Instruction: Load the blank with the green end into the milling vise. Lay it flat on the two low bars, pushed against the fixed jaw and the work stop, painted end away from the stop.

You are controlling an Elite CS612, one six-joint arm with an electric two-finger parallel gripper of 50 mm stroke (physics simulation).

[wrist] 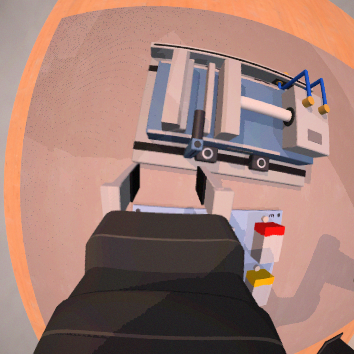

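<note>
The milling vise (265,132) stands in the upper part of the wrist view. Its fixed jaw (174,97) is the left block. One low bar (186,100) lies beside that jaw and the other low bar (210,97) lies nearer the moving jaw (229,102). No blank shows between the jaws. The work stop (198,125), a dark rod on a blue holder, is at the near end of the gap. My gripper (167,176) is open and empty, in front of the vise's near edge. The green-ended blank does not show; the gripper body hides much of the view below.
A pale blue plate (241,222) lies partly hidden under the gripper body. On its right side are a red-ended blank (268,242) and a yellow-ended blank (260,285). Blue hoses (306,82) rise from the actuator block (306,125) at the vise's right end.
</note>
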